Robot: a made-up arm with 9 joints. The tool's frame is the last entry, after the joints. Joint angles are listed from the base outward.
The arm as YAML. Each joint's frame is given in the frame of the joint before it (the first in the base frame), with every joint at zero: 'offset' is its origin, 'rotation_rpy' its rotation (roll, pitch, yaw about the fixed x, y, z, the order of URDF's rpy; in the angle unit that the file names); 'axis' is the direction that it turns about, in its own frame. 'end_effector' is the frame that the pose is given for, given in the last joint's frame.
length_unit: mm
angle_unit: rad
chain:
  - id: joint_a
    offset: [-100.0, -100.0, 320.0]
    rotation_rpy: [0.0, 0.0, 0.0]
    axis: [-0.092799, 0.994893, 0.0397]
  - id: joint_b
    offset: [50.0, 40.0, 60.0]
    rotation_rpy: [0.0, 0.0, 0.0]
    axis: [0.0, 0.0, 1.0]
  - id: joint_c
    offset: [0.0, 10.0, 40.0]
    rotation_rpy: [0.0, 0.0, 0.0]
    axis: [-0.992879, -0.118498, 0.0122]
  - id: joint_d
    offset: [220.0, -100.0, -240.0]
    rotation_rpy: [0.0, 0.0, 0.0]
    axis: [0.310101, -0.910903, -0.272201]
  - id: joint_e
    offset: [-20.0, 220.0, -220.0]
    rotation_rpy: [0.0, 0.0, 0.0]
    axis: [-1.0, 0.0, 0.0]
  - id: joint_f
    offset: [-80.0, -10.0, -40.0]
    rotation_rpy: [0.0, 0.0, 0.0]
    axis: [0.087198, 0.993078, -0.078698]
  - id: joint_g
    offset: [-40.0, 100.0, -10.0]
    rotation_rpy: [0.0, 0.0, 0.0]
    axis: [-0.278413, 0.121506, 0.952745]
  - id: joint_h
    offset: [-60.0, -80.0, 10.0]
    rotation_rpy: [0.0, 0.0, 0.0]
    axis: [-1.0, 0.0, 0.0]
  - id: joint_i
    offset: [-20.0, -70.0, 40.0]
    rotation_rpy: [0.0, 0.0, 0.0]
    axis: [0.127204, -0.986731, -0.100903]
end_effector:
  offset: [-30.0, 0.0, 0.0]
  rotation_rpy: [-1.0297, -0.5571, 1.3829]
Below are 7 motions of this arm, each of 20 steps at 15 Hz.
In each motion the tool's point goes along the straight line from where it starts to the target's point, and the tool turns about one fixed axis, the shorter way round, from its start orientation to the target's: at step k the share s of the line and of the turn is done. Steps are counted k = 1, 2, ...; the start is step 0. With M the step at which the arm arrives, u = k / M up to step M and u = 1 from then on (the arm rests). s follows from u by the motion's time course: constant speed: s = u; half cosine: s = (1 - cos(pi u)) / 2; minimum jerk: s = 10 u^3 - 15 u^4 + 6 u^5.
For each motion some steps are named. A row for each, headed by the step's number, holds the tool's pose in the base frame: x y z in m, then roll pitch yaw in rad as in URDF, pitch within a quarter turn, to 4 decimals.
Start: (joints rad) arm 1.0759 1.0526 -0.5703 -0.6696 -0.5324 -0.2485 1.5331 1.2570 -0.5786
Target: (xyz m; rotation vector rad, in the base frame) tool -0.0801 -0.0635 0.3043 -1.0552 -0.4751 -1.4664
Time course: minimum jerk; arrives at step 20
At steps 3, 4, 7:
3: -0.2813 -0.0033 0.3870 -1.5901 -0.6777 -2.5749
4: -0.2749 -0.0052 0.3844 -1.5541 -0.6702 -2.5353
7: -0.2382 -0.0162 0.3693 -1.3483 -0.6490 -2.3097

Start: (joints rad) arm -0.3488 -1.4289 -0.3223 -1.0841 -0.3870 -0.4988 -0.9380 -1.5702 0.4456
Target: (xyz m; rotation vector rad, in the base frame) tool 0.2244 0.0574 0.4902 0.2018 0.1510 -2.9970
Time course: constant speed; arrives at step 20
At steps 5, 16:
5: 0.1575 0.2451 0.3171 0.5512 -0.2280 -3.1136
16: 0.2066 0.1074 0.4440 0.0764 0.0370 -3.0166

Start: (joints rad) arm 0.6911 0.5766 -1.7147 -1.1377 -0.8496 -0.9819 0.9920 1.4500 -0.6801
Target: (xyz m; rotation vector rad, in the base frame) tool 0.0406 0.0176 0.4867 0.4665 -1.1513 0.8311
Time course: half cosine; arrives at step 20
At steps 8, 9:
8: -0.0907 -0.0044 0.5479 -0.1302 -0.9848 1.4481
9: -0.0754 -0.0018 0.5407 -0.1468 -1.0078 1.4122

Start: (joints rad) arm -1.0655 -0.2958 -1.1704 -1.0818 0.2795 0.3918 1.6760 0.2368 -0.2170
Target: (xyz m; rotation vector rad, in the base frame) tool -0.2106 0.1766 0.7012 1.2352 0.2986 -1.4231
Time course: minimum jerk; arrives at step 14
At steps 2, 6, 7, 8, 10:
2: -0.0498 0.3137 0.4752 -0.6159 0.1472 -2.5419
6: -0.1065 0.2653 0.5549 -0.3390 0.5661 -2.3077
7: -0.1283 0.2468 0.5855 -0.1794 0.7043 -2.1618
8: -0.1500 0.2282 0.6161 0.0280 0.8189 -1.9674
10: -0.1868 0.1969 0.6677 0.4984 0.9239 -1.5179

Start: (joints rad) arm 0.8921 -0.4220 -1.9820 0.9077 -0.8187 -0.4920 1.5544 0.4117 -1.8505
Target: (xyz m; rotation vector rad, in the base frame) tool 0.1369 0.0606 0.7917 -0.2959 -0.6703 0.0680
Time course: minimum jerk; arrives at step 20
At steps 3, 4, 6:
3: 0.3712 0.1314 0.2281 0.2395 -0.0759 -0.0890
4: 0.3637 0.1291 0.2463 0.2234 -0.0961 -0.0859
6: 0.3384 0.1214 0.3072 0.1688 -0.1634 -0.0733

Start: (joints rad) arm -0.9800 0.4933 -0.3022 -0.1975 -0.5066 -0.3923 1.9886 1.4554 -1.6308
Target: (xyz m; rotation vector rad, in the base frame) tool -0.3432 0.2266 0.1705 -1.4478 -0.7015 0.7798
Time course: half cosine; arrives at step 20
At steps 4, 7, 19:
4: 0.0005 0.1874 0.1749 -2.7815 0.2641 0.7985
7: -0.0669 0.1951 0.1741 -2.5343 0.2388 0.8488
19: -0.3409 0.2263 0.1705 -1.5630 0.0480 0.9493

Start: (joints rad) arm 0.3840 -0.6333 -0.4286 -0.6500 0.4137 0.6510 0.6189 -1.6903 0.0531
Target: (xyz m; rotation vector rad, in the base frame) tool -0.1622 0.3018 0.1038 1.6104 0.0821 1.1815
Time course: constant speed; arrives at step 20
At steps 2, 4, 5, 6, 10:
2: -0.1507 0.1089 0.1006 0.8511 0.3727 -0.4484
4: -0.1520 0.1303 0.1010 0.9893 0.3092 -0.2646
5: -0.1526 0.1410 0.1011 1.0523 0.2689 -0.1780
6: -0.1533 0.1518 0.1013 1.1107 0.2237 -0.0950
10: -0.1558 0.1946 0.1020 1.2995 0.0033 0.2031

